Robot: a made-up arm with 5 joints. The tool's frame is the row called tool.
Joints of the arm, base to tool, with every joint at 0 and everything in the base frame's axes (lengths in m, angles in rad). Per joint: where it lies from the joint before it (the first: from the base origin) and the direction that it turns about. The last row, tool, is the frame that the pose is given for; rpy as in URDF.
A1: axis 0 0 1 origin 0 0 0.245
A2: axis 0 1 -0.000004 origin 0 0 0
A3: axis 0 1 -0.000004 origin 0.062 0 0.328
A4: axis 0 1 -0.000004 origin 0.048 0 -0.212
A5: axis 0 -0.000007 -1 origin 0.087 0 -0.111
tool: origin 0 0 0 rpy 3.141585 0 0
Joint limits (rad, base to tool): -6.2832..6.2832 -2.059..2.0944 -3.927..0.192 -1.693..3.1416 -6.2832..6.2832
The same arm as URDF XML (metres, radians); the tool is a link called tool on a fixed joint. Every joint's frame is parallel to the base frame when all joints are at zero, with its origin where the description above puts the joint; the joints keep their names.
<robot name="arm">
  <joint name="A1" type="revolute">
    <parent link="base"/>
    <child link="link1"/>
    <origin xyz="0.0000 0.0000 0.2450" rpy="0.0000 0.0000 0.0000"/>
    <axis xyz="0 0 1"/>
    <limit lower="-6.2832" upper="6.2832"/>
  </joint>
  <joint name="A2" type="revolute">
    <parent link="link1"/>
    <child link="link2"/>
    <origin xyz="0.0000 0.0000 0.0000" rpy="0.0000 0.0000 0.0000"/>
    <axis xyz="0 1 0"/>
    <limit lower="-2.0590" upper="2.0944"/>
  </joint>
  <joint name="A3" type="revolute">
    <parent link="link2"/>
    <child link="link3"/>
    <origin xyz="0.0620 0.0000 0.3280" rpy="0.0000 0.0000 0.0000"/>
    <axis xyz="0 1 0"/>
    <limit lower="-3.9270" upper="0.1920"/>
  </joint>
  <joint name="A4" type="revolute">
    <parent link="link3"/>
    <child link="link4"/>
    <origin xyz="0.0480 0.0000 -0.2120" rpy="0.0000 0.0000 0.0000"/>
    <axis xyz="0 1 0"/>
    <limit lower="-1.6930" upper="3.1416"/>
  </joint>
  <joint name="A5" type="revolute">
    <parent link="link4"/>
    <child link="link5"/>
    <origin xyz="0.0870 0.0000 -0.1110" rpy="0.0000 0.0000 0.0000"/>
    <axis xyz="0 0 -1"/>
    <limit lower="-6.2832" upper="6.2832"/>
  </joint>
  <joint name="tool_fixed" type="fixed">
    <parent link="link5"/>
    <child link="tool"/>
    <origin xyz="0.0000 0.0000 0.0000" rpy="3.1416 0.0000 0.0000"/>
  </joint>
  <link name="base"/>
  <link name="link1"/>
  <link name="link2"/>
  <link name="link3"/>
  <link name="link4"/>
  <link name="link5"/>
  <link name="tool"/>
</robot>

